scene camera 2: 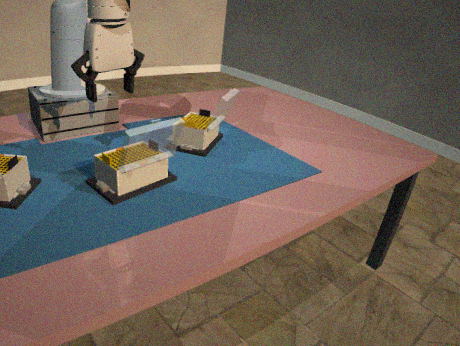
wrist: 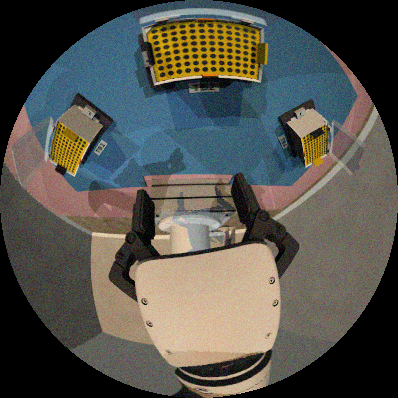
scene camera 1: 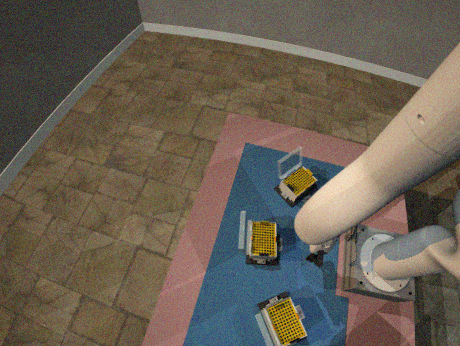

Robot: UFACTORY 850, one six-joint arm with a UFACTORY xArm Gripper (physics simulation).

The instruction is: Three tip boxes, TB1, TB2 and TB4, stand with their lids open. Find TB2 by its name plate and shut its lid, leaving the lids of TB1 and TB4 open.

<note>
In view: the gripper (scene camera 2: 111,96) and a tip box (scene camera 1: 282,189).
The gripper is seen too in the wrist view (wrist: 190,188).
</note>
